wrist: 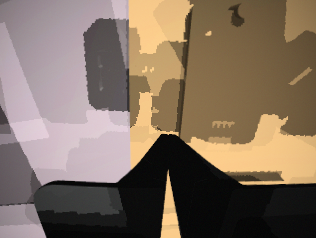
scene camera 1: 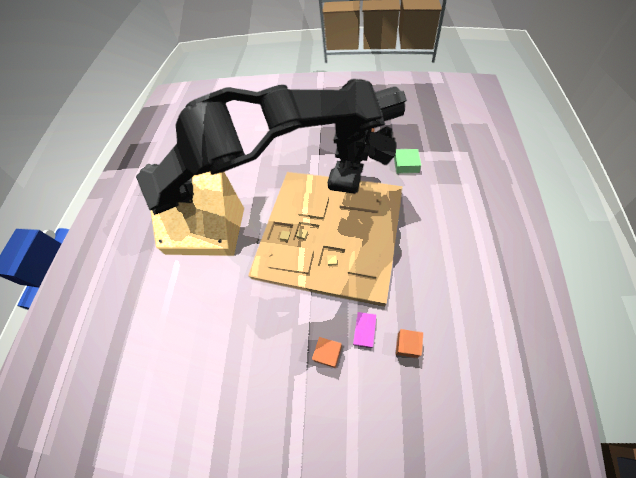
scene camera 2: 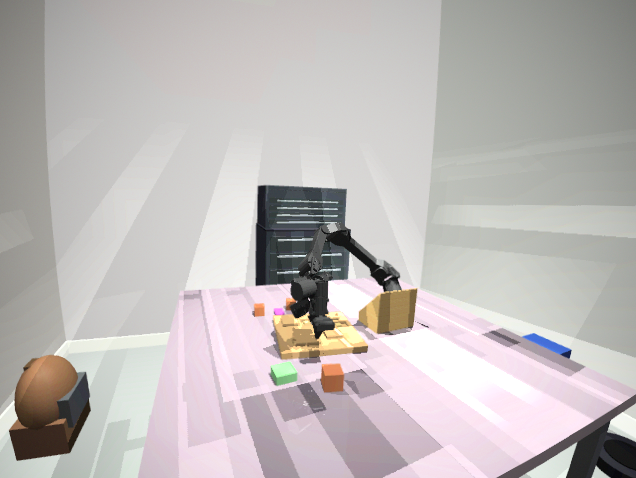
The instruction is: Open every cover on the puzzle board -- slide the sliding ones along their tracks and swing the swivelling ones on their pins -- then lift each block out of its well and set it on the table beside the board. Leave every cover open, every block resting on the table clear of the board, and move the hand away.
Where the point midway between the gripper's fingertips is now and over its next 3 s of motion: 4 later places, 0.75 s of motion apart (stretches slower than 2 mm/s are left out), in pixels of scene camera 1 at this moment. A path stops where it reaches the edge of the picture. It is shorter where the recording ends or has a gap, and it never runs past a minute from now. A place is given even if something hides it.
My gripper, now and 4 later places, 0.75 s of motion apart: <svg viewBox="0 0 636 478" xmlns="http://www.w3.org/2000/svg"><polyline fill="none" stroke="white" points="351,180 351,185 347,192 345,200 345,209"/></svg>
